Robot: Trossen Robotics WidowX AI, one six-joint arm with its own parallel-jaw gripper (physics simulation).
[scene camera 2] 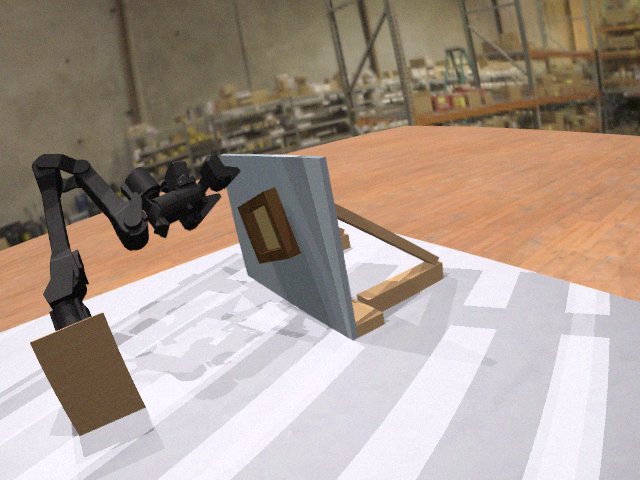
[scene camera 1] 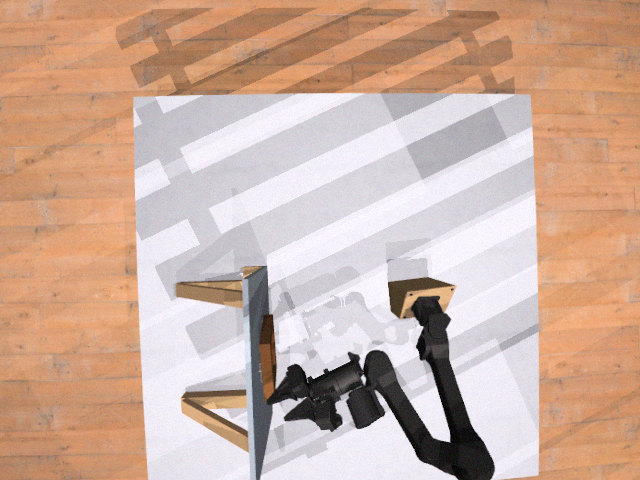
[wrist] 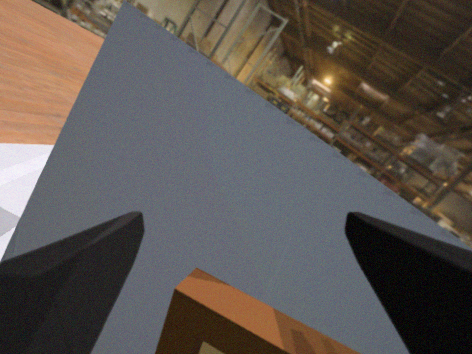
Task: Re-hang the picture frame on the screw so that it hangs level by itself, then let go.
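Seen in the pictures: gripper, fingertip midpoint: [scene camera 2: 229, 182] [scene camera 1: 275, 411] [wrist: 245, 221]; arm's base, link origin: [scene camera 2: 78, 339] [scene camera 1: 424, 303].
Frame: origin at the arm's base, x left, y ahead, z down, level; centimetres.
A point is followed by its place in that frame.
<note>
The brown picture frame [scene camera 1: 267, 356] @(x 10.4, y 41.4, z -10.8 cm) [scene camera 2: 286, 227] @(x 5.0, y 42.8, z -4.7 cm) [wrist: 225, 300] @(x 20.8, y 41.1, z -7.6 cm) is against the front face of the upright grey-blue panel [scene camera 1: 258, 299] [scene camera 2: 310, 206] [wrist: 225, 150]. It looks tilted against the panel's edges in scene camera 2 and the wrist view. The screw does not show. My gripper [scene camera 1: 277, 410] @(x 22.4, y 39.1, z -12.6 cm) [scene camera 2: 229, 182] @(x 22.4, y 39.1, z -12.6 cm) [wrist: 245, 221] @(x 22.4, y 39.1, z -12.6 cm) is open, with nothing between its fingers. Its fingertips point at the panel, near the frame's end in scene camera 1. In the wrist view the frame's upper edge shows low between the fingers, with its lower part out of view.
Wooden braces [scene camera 1: 214, 291] @(x -3.1, y 56.2, z -2.6 cm) [scene camera 2: 403, 284] @(x -3.5, y 60.5, z 11.0 cm) stand behind the panel. A wooden block [scene camera 1: 400, 297] @(x -1.1, y 6.3, z 2.0 cm) [scene camera 2: 87, 372] @(x -4.6, y -0.1, z 4.0 cm) is at the arm's base. The arm's links reach across the side of the white table top [scene camera 1: 330, 206] @(x -27.5, y 25.4, z 14.4 cm) [scene camera 2: 310, 403] @(x -19.2, y 30.6, z 14.4 cm). Wood flooring surrounds it.
</note>
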